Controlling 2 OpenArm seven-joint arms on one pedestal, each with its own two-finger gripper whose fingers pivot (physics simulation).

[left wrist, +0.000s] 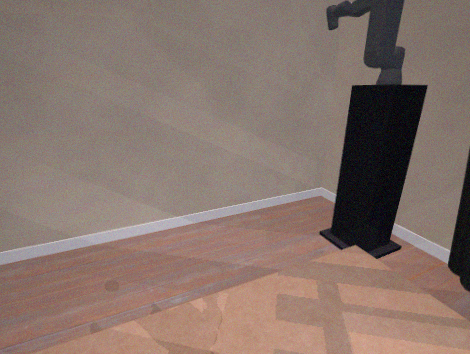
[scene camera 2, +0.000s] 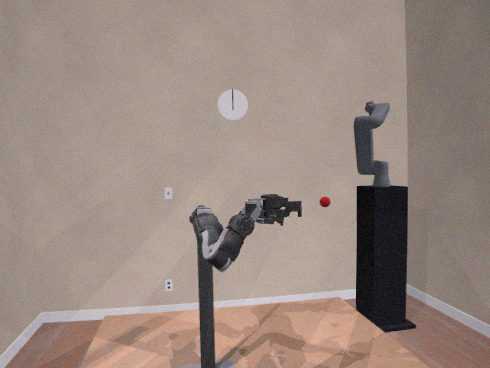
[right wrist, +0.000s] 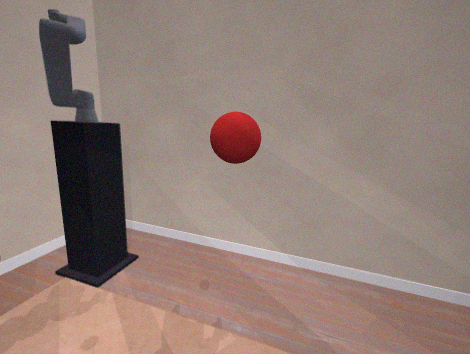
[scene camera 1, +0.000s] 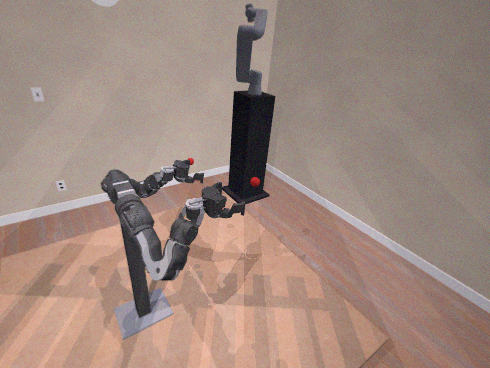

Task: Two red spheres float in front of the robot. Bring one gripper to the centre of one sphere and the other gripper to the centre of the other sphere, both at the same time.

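One red sphere (scene camera 1: 255,182) (scene camera 2: 325,202) (right wrist: 235,137) floats ahead of my right gripper (scene camera 1: 231,196) (scene camera 2: 296,208), which is open and empty, with a gap between. In the right wrist view this sphere is whole, above the middle. The other red sphere (scene camera 1: 191,161) (scene camera 2: 279,221) shows at the upper finger of my left gripper (scene camera 1: 196,170), which is open and empty. In scene camera 2 this sphere is mostly hidden behind the grippers. It does not show in the left wrist view, so its exact offset is unclear.
A black pedestal (scene camera 1: 251,145) (scene camera 2: 381,250) (left wrist: 377,165) (right wrist: 92,200) bears a grey arm (scene camera 1: 244,52) (scene camera 2: 364,145) (left wrist: 382,35) (right wrist: 56,65) in the room's corner, beyond the spheres. A dark shape (left wrist: 462,245), not identifiable, enters at the left wrist view's right edge.
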